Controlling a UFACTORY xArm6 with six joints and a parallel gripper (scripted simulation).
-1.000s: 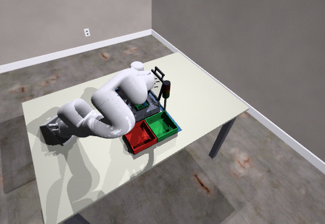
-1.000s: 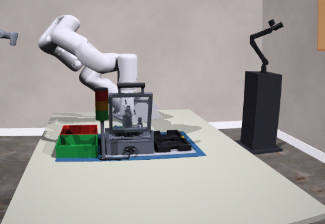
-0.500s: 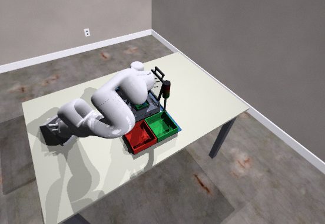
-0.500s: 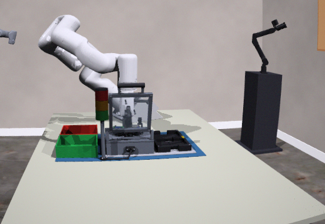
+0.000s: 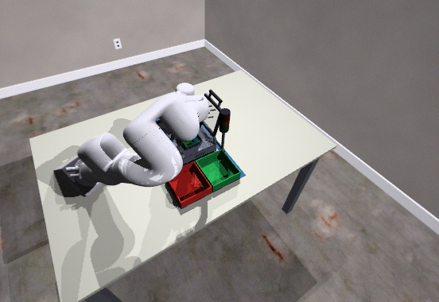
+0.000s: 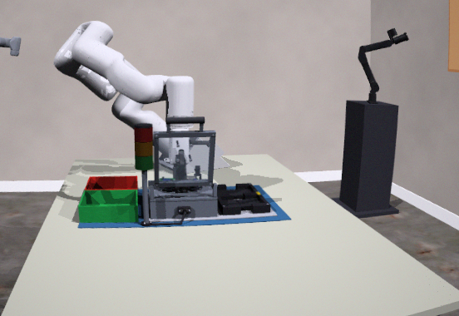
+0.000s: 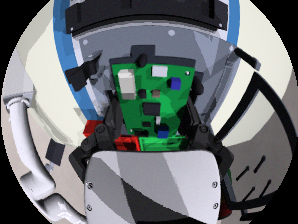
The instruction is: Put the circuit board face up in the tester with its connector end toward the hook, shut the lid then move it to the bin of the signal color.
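Now: the green circuit board right at my hand. The rest, counted from my hand: tester plate (10 mm to the left, 10 mm below, 10 mm ahead); green bin (200 mm to the right, 60 mm below, 50 mm ahead); clear lid (120 mm ahead, 100 mm above).
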